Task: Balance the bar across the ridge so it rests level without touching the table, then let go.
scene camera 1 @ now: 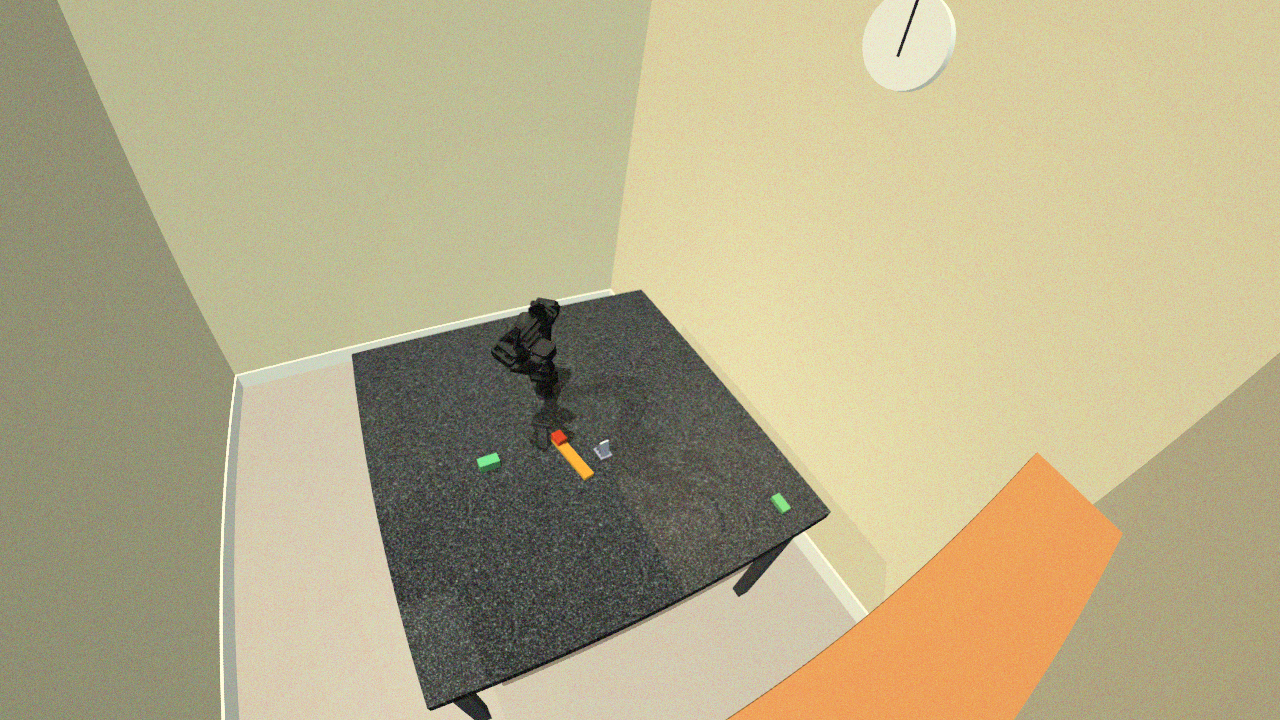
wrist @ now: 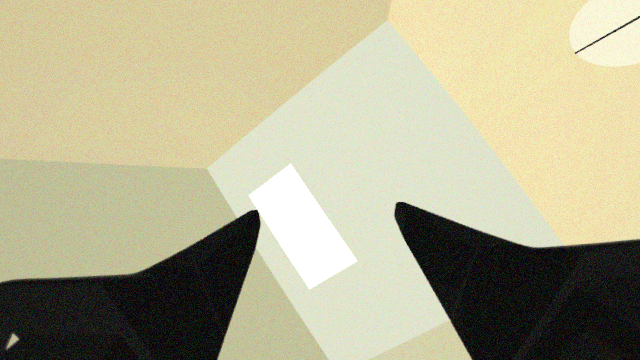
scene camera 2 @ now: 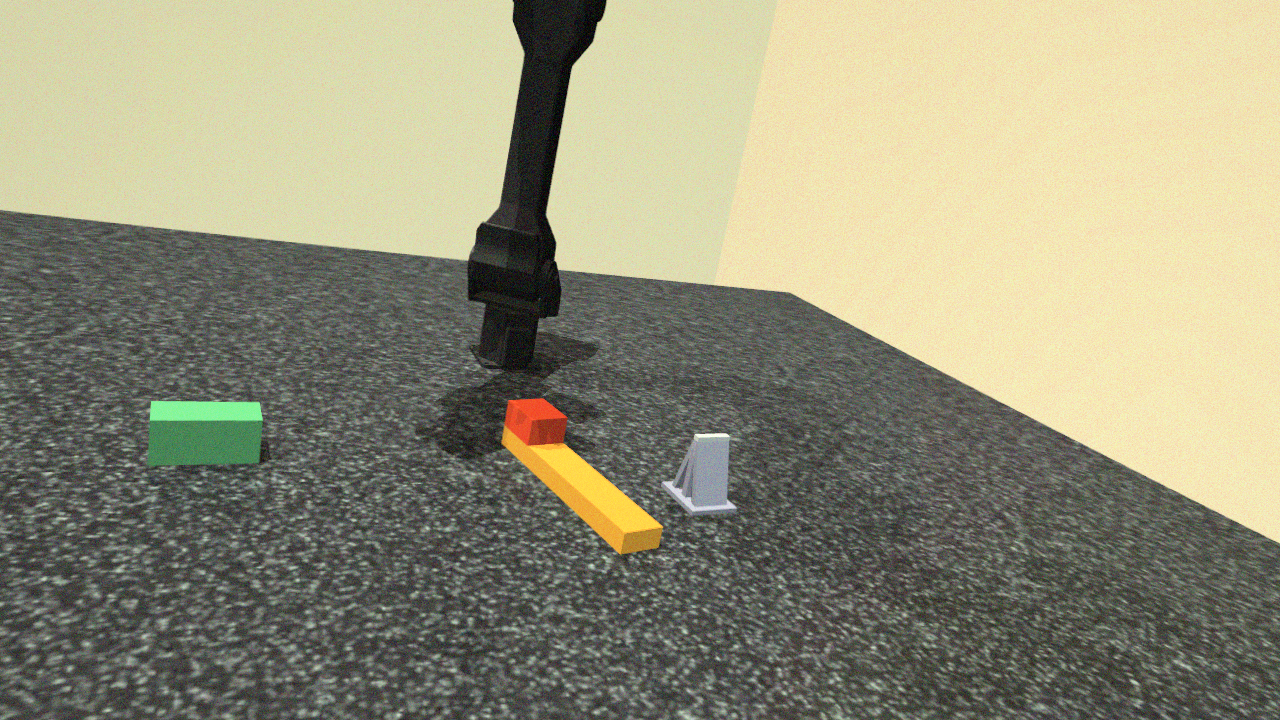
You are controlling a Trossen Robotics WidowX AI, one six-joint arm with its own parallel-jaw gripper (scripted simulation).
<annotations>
My gripper shows in scene camera 1 and in the wrist view; in scene camera 2 it is out of frame. The same spot on my gripper: (wrist: pixel 495 292) is (scene camera 1: pixel 539 316).
</annotations>
